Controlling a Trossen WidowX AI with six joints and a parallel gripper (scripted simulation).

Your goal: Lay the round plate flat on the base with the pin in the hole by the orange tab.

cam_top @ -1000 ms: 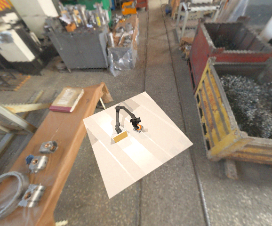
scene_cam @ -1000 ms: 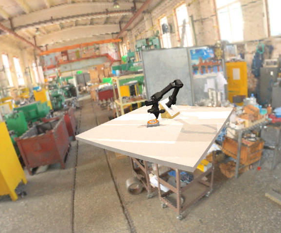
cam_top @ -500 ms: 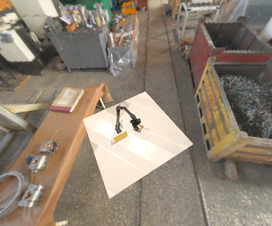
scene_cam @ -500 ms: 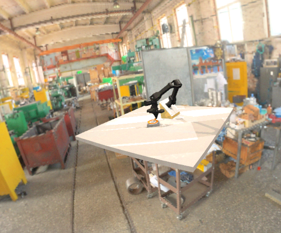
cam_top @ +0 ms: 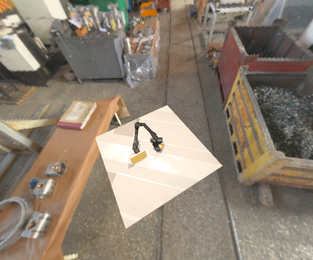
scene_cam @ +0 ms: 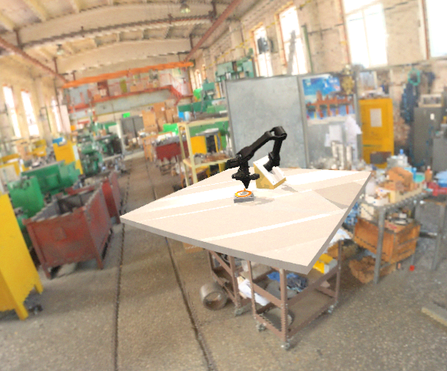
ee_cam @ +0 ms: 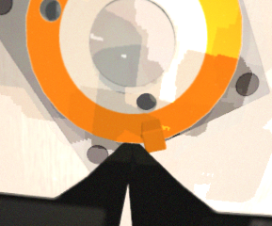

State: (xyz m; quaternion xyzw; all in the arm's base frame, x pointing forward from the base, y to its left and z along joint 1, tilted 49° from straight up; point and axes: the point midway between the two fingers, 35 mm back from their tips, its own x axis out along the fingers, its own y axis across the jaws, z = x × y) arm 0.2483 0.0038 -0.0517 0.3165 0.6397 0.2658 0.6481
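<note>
The round plate is 3 cm ahead of my gripper tip and 1 cm below it. From my gripper tip the other things lie so: grey square base (5 cm ahead, 2 cm below).
</note>
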